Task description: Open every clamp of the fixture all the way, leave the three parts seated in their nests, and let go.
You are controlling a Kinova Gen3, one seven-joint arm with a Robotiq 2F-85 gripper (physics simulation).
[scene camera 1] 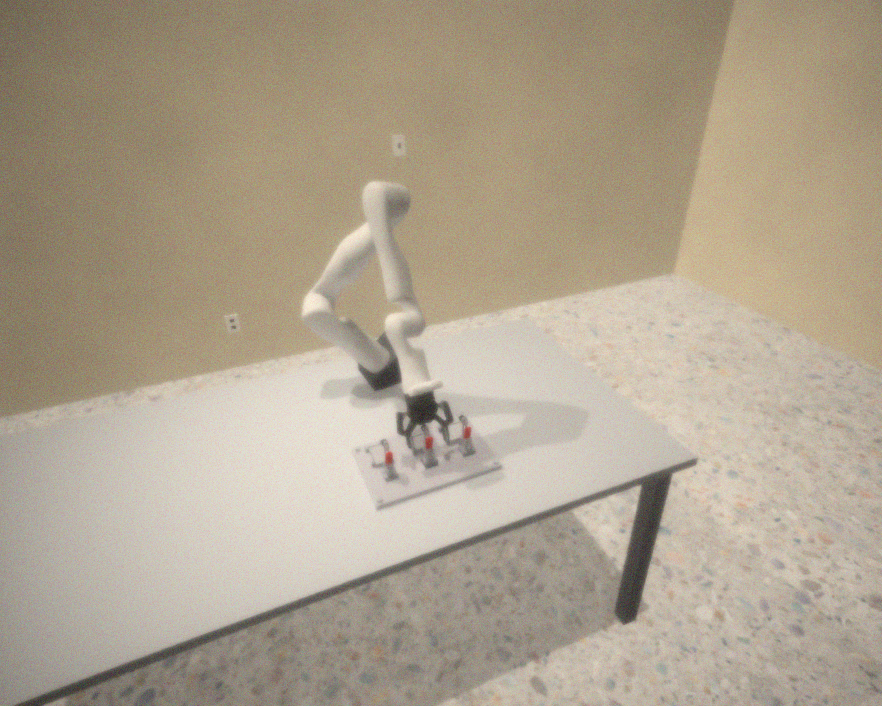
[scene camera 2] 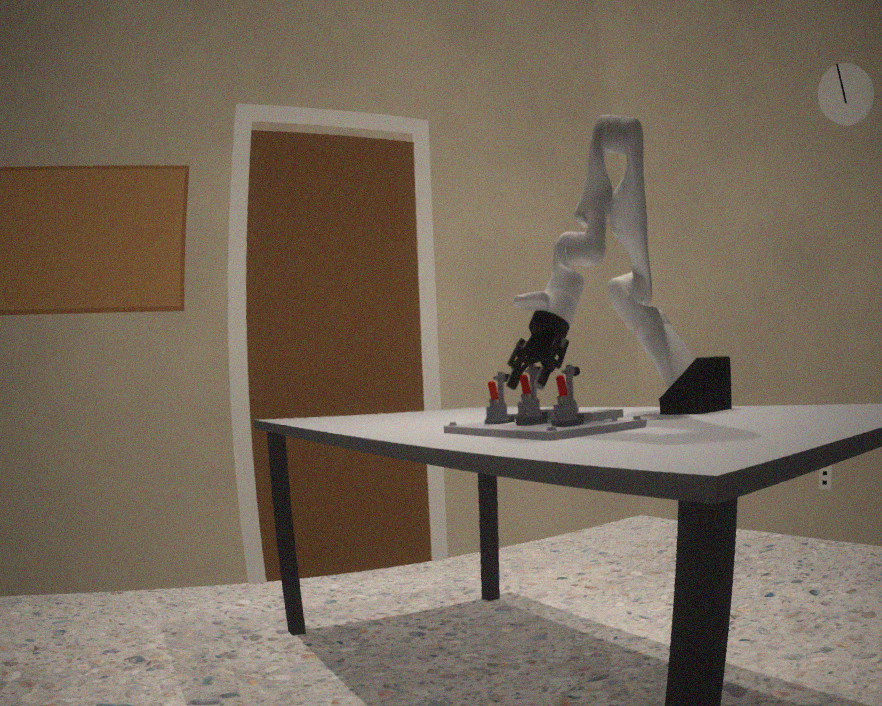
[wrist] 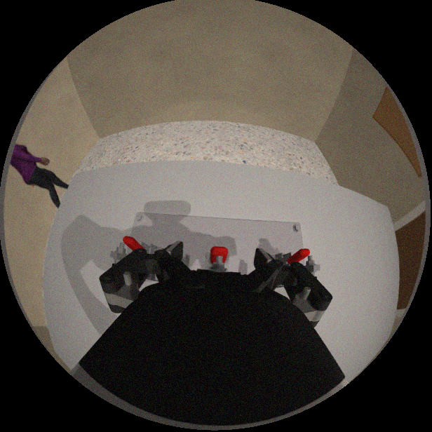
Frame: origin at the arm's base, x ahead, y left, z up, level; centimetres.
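Where they show: gripper, between the fingertips: (scene camera 1: 429, 445) (scene camera 2: 523, 388); arm's base, origin of its link: (scene camera 1: 378, 361) (scene camera 2: 686, 382).
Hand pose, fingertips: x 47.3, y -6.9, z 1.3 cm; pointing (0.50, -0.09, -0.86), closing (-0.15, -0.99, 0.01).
Note:
Each offset is from my fingertips to the top centre of the thing. Level surfaces: height alone.
The fixture plate (scene camera 1: 411, 491) (scene camera 2: 514, 432) (wrist: 265, 232) lies on the table with three red-handled clamps in a row. The left clamp's handle @(dx -1.5, dy -10.8, dz +1.5 cm) (scene camera 1: 389, 457) (scene camera 2: 492, 390), the middle handle @(dx -0.1, dy +0.1, dz +2.5 cm) (scene camera 1: 428, 442) (scene camera 2: 525, 384) (wrist: 219, 254) and the right handle @(dx +1.3, dy +11.0, dz +2.0 cm) (scene camera 1: 467, 432) (scene camera 2: 561, 385) stand up steeply. In scene camera 2 all three clamp arms look raised; the middle one is partly covered by the fingers. My gripper (scene camera 1: 431, 443) (scene camera 2: 528, 383) is open and empty, its spread fingers on either side of the middle clamp. The three parts and their nests cannot be made out clearly.
The two outer clamps stand close beside my spread fingers, with their red handles (wrist: 132, 243) (wrist: 299, 256) in the wrist view. The robot's black base (scene camera 1: 380, 373) (scene camera 2: 698, 386) is behind the fixture on the table @(dz -8.5 cm) (scene camera 1: 220, 530) (scene camera 2: 411, 434). A person (wrist: 26, 162) shows at the wrist view's left.

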